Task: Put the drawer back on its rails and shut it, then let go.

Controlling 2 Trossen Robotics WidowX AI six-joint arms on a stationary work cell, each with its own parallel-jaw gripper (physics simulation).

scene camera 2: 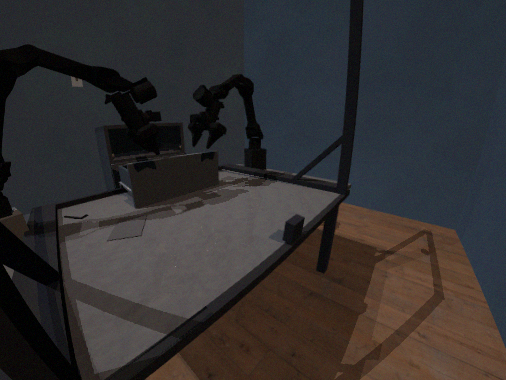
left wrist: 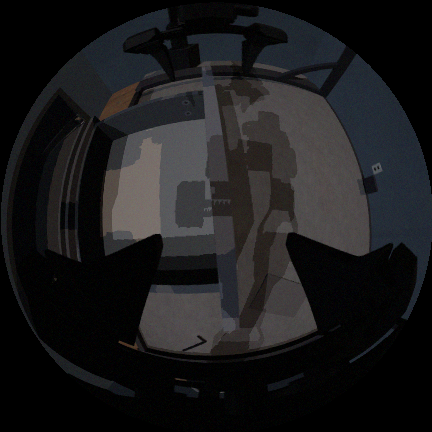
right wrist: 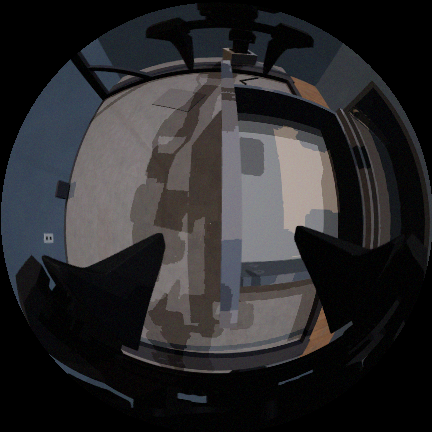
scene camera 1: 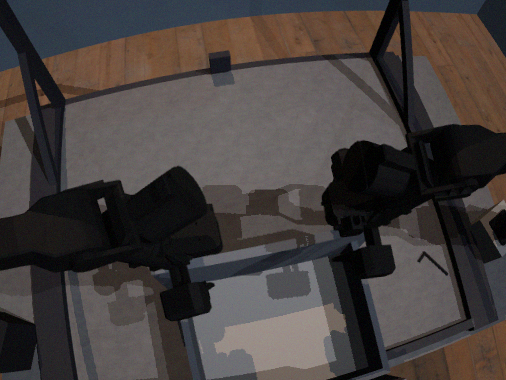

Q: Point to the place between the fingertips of the right gripper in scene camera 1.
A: At 204, 256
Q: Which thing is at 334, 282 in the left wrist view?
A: The left gripper.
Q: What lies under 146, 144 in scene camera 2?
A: The left gripper.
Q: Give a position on a cabinet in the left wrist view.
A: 40, 207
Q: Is the right gripper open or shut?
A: Open.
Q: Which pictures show the grey drawer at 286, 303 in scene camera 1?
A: Scene camera 2, the left wrist view, the right wrist view and scene camera 1: all of them.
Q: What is the left gripper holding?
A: Nothing.
